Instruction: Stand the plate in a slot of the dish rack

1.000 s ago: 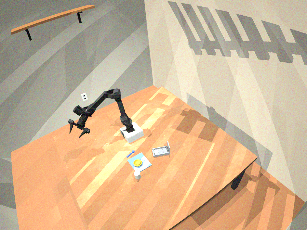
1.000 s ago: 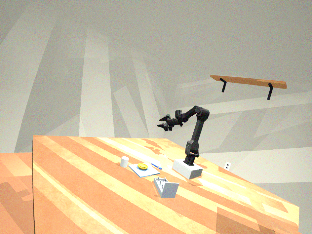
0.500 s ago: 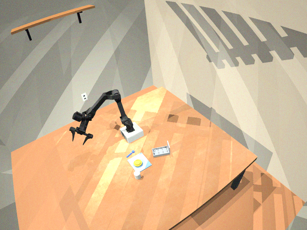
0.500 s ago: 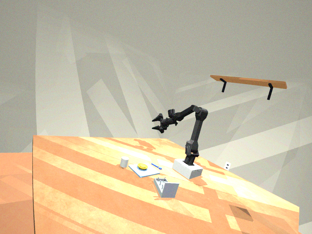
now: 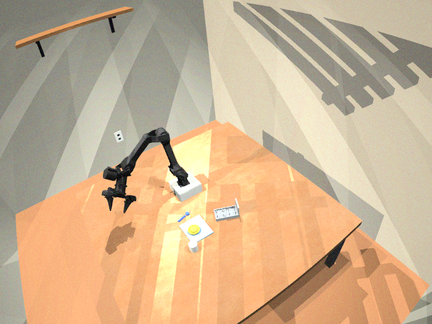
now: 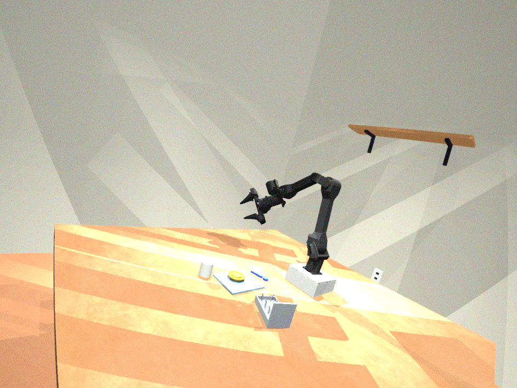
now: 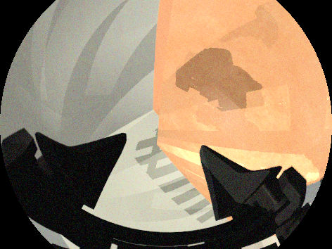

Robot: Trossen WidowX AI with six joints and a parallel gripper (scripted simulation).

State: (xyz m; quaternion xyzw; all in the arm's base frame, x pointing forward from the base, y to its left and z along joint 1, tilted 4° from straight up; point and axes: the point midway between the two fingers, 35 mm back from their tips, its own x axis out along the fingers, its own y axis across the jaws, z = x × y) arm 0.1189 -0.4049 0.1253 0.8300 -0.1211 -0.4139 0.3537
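Right now my gripper tip is 34 cm to the right of the yellow plate, 18 cm short of it and 16 cm above it. The rest, counted from my gripper tip: blue spoon 33 cm to the left, 18 cm below, 6 cm ahead; then white cup 29 cm to the left, 28 cm ahead, 16 cm below; then grey dish rack 54 cm to the left, 17 cm ahead, 16 cm below.
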